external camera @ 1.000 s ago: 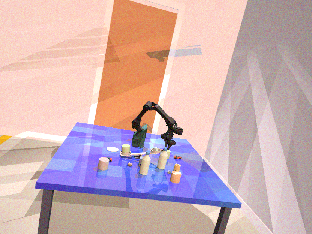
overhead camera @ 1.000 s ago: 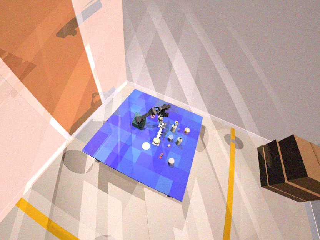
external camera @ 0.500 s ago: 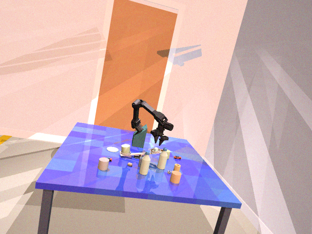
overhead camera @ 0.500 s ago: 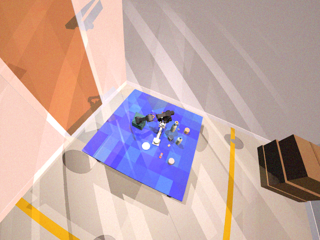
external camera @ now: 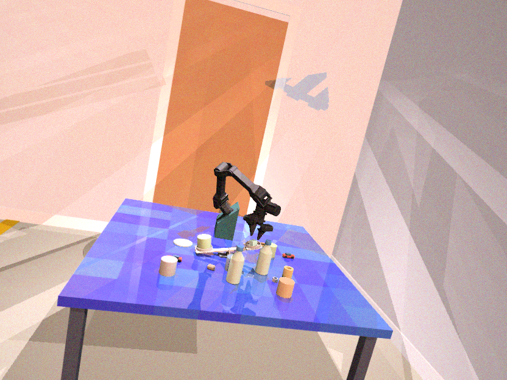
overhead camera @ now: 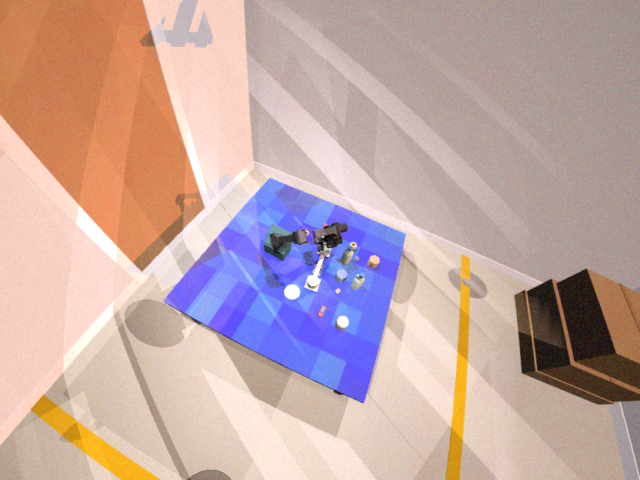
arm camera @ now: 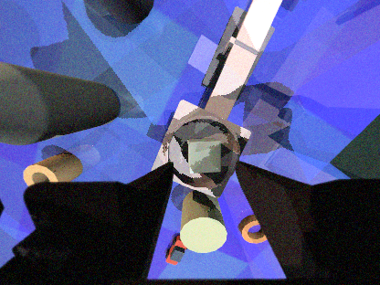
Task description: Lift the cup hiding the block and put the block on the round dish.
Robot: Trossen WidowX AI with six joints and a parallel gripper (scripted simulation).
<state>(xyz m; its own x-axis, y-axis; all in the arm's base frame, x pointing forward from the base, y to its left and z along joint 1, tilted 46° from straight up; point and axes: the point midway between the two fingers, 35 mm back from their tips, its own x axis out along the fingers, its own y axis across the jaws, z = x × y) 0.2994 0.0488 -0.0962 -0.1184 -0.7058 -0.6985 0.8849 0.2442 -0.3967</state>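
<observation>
Now: the olive cup 28 cm to the right of my gripper tip, 5 cm below it and 1 cm ahead of it. From my gripper tip the other things lie so: balance (12 cm to the right, 9 cm below, 1 cm ahead); round white dish (35 cm to the right, 11 cm below, 9 cm behind); balance beam (12 cm to the right, 8 cm below).
</observation>
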